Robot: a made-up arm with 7 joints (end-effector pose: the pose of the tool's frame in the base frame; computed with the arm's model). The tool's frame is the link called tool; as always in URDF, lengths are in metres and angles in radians. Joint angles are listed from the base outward.
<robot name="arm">
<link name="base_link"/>
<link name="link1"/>
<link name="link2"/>
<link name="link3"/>
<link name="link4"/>
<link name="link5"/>
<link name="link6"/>
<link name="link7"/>
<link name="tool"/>
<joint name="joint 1" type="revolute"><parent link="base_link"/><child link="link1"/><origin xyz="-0.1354 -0.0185 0.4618" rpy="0 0 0"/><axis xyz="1 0 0"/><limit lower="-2.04" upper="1.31" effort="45" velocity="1.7"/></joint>
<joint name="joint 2" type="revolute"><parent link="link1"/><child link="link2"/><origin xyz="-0.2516 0.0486 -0.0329" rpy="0 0 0"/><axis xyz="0 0 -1"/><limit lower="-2.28" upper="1.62" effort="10" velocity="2.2"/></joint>
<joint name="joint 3" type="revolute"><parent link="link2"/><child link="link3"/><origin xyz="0.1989 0.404 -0.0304" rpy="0 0 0"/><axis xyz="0 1 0"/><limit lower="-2.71" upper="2.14" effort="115" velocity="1.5"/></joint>
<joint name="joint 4" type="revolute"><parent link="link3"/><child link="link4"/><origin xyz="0.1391 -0.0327 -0.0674" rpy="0 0 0"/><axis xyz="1 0 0"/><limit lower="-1.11" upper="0.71" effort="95" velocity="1.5"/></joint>
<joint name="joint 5" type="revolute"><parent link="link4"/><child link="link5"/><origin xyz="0.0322 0.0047 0.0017" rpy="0 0 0"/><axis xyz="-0.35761 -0.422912 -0.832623"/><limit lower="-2.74" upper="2.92" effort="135" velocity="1.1"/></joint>
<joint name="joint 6" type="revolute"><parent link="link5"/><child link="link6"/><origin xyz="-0.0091 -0.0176 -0.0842" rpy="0 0 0"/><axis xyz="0.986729 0.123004 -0.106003"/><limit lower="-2.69" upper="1.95" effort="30" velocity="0.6"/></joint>
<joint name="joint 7" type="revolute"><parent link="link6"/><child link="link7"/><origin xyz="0.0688 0.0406 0.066" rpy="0 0 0"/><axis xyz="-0.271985 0.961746 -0.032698"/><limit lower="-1.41" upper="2.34" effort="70" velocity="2.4"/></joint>
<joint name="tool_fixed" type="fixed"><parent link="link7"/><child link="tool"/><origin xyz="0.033 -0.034 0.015" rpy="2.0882 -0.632 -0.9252"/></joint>
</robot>
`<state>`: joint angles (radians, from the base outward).
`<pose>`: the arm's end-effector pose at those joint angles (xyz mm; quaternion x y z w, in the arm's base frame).
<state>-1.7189 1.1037 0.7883 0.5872 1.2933 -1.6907 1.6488</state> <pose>28.1 -347.2 571.0 0.5375 0.2314 0.7879 0.1918</pose>
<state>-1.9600 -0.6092 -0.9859 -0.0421 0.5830 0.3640 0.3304</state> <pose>-251.9 -106.5 -45.2 0.3473 -0.1835 0.6001 0.6968</pose>
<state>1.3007 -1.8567 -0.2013 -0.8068 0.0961 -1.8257 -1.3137</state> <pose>-855.5 293.8 775.4 0.2533 0.4484 -0.8304 0.2126</pose>
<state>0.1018 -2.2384 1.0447 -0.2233 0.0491 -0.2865 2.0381</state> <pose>-812.8 21.3 137.6 -0.4825 -0.0156 0.5048 0.7156</pose>
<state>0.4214 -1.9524 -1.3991 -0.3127 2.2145 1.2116 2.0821</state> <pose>-755.5 136.7 538.9 -0.9559 -0.0641 0.0109 0.2864</pose>
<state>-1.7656 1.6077 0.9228 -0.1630 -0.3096 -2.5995 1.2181</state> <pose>21.1 -355.1 650.0 -0.8831 0.0295 -0.2959 0.3629</pose>
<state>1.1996 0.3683 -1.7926 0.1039 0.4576 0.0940 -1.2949</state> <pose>-87.2 -65.3 783.4 0.3830 0.8094 -0.2595 0.3617</pose>
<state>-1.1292 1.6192 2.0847 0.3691 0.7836 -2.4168 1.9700</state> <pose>-23.3 -160.0 273.8 -0.5582 0.6273 -0.4266 0.3360</pose>
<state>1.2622 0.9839 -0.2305 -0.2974 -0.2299 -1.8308 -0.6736</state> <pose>226.5 165.1 334.1 0.5526 -0.3968 0.2344 0.6944</pose>
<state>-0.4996 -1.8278 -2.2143 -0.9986 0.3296 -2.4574 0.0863</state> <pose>-675.3 228.6 613.1 -0.2468 -0.8146 0.2094 0.4813</pose>
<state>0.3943 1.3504 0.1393 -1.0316 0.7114 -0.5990 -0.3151</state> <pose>82.9 -241.7 200.3 -0.1345 -0.2828 -0.0426 0.9487</pose>
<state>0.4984 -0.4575 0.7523 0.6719 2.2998 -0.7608 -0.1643</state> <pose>-243.5 462.7 471.5 -0.0965 -0.4564 -0.0639 0.8822</pose>
